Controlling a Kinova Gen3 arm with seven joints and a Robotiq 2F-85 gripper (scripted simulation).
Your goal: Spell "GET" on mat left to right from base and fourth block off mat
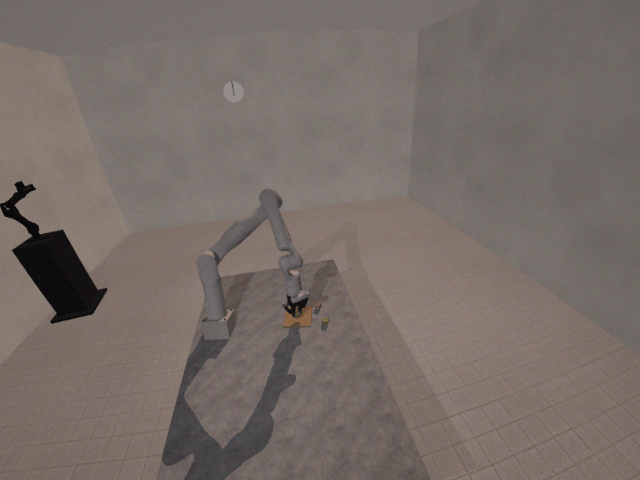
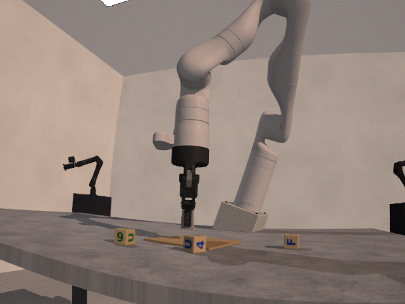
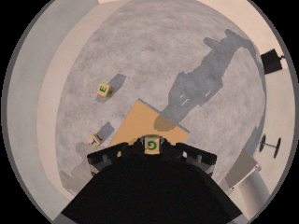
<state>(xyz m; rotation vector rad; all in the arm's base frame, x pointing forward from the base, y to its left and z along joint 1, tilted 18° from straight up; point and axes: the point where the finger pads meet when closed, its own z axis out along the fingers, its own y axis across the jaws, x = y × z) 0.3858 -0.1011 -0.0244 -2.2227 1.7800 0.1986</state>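
Now: hand 1 cm short of the mat, 2 cm to the right of it and 4 cm above it. Also, from my hand: E block (12 cm ahead, 8 cm to the right, 3 cm below); F block (4 cm ahead, 20 cm to the left, 3 cm below).
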